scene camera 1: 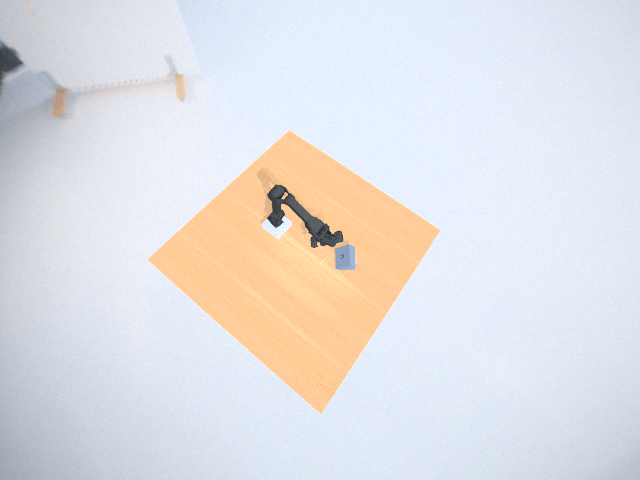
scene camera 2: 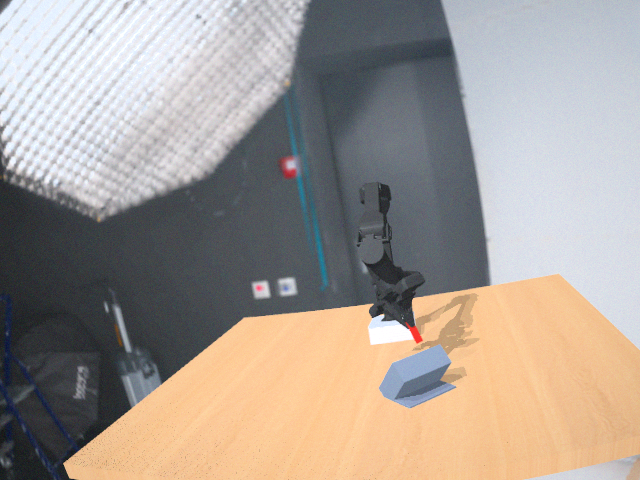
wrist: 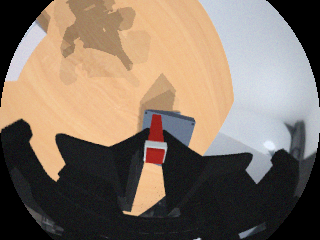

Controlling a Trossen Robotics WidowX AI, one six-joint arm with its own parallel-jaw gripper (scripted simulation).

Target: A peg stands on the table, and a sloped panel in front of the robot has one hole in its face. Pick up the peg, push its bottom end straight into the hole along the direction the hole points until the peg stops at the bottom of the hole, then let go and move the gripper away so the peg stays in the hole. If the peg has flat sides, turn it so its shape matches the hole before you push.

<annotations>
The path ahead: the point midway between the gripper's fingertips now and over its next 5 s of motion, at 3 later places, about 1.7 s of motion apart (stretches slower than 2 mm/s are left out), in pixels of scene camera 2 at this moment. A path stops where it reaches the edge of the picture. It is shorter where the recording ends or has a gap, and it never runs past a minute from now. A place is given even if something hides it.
My gripper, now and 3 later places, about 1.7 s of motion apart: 411,327; 388,328; 396,347; 400,356
</annotations>
